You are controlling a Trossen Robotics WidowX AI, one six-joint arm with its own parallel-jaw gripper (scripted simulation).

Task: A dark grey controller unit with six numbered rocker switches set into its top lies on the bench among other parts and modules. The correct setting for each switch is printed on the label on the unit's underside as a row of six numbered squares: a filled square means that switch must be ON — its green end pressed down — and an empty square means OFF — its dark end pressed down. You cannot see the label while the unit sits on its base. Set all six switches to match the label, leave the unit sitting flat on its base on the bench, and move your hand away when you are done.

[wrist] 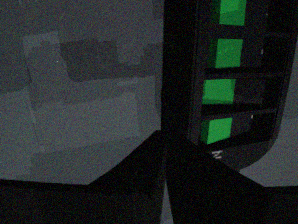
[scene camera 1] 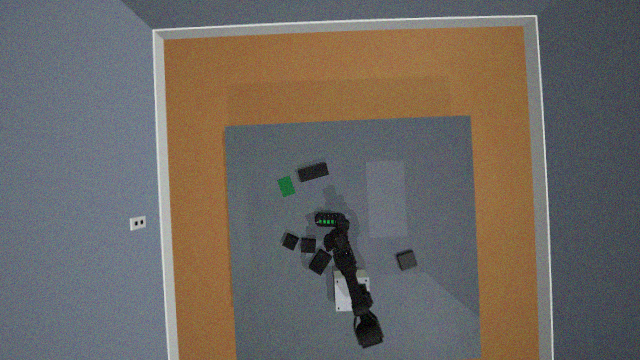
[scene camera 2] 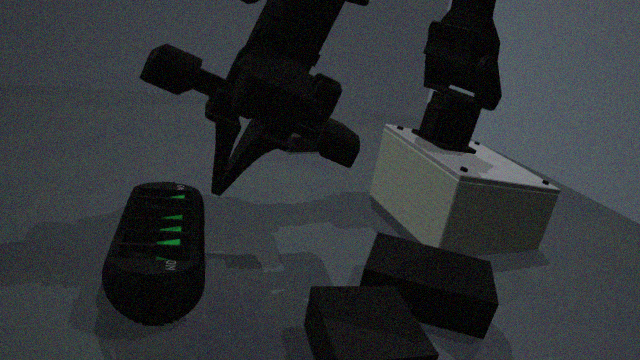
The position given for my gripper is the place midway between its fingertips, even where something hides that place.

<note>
My gripper [scene camera 2: 215,192] is shut and holds nothing.
My gripper also shows in the wrist view [wrist: 164,140].
</note>
